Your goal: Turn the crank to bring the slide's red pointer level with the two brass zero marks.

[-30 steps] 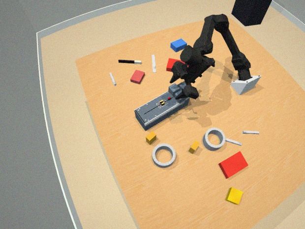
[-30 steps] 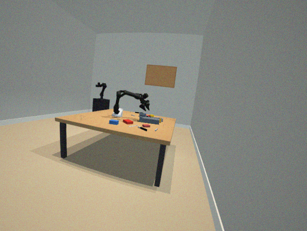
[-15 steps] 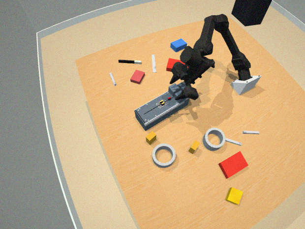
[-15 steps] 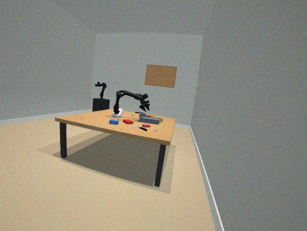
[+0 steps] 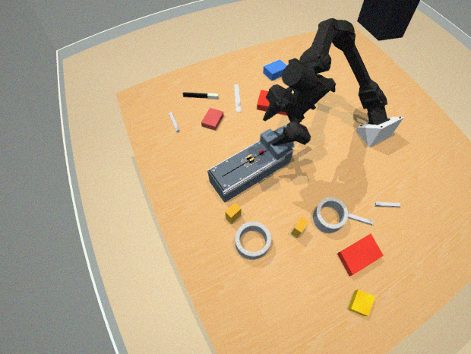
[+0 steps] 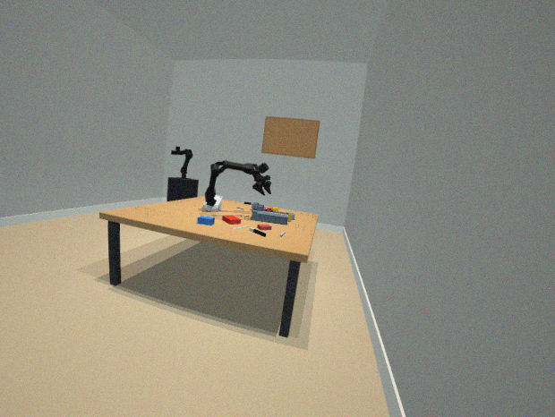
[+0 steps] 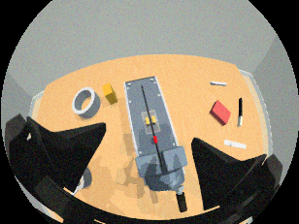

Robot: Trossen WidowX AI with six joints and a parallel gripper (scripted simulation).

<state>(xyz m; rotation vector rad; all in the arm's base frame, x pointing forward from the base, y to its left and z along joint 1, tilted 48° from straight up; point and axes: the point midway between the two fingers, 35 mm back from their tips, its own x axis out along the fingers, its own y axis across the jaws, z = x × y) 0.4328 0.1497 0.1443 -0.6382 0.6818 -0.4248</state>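
The dark crank handle is 130 mm behind my gripper tip, 60 mm to the right of it and 80 mm below it. Round my gripper tip: red block: 90 mm ahead, 250 mm to the right, 180 mm below; then red pointer: 10 mm ahead, 10 mm to the right, 110 mm below; then black marker: 80 mm ahead, 380 mm to the right, 180 mm below.
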